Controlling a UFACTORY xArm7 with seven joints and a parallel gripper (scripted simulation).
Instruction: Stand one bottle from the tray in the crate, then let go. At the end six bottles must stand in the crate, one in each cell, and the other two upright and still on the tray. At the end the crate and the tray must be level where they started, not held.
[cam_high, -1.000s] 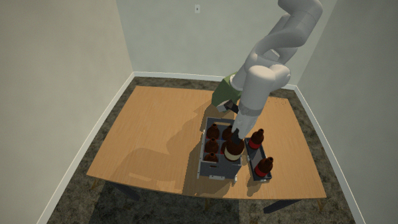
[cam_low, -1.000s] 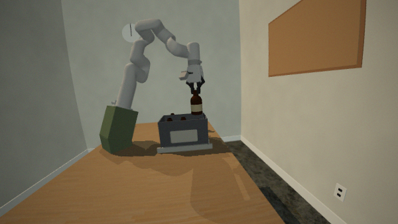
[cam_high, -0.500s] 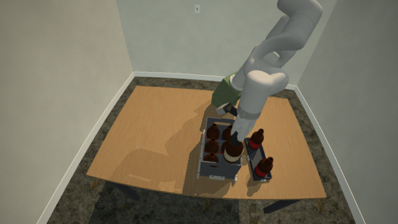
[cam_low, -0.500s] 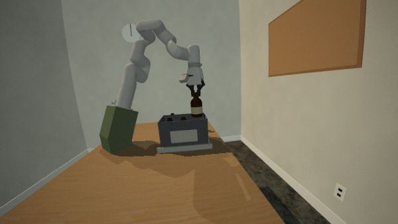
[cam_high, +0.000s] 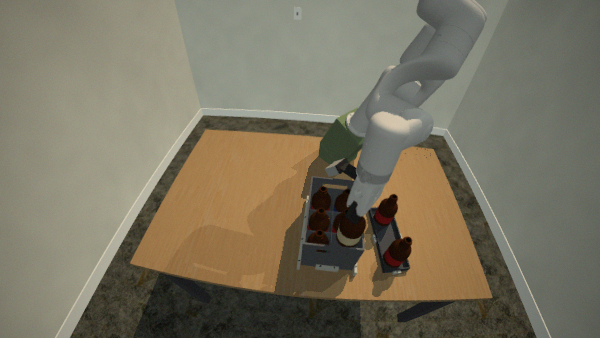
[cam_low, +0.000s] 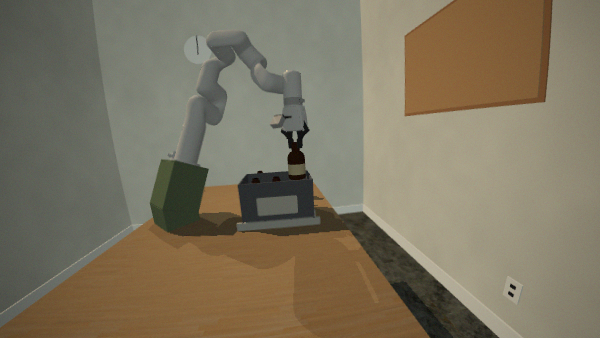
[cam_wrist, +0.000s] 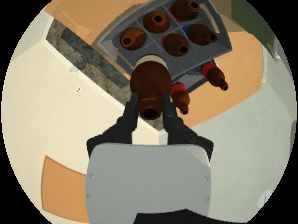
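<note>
My hand is 7 cm above the bottle. From my hand the other things lie so: grey crate (8 cm behind, 5 cm to the right, 22 cm below); then narrow tray (11 cm behind, 18 cm to the left, 29 cm below).
</note>
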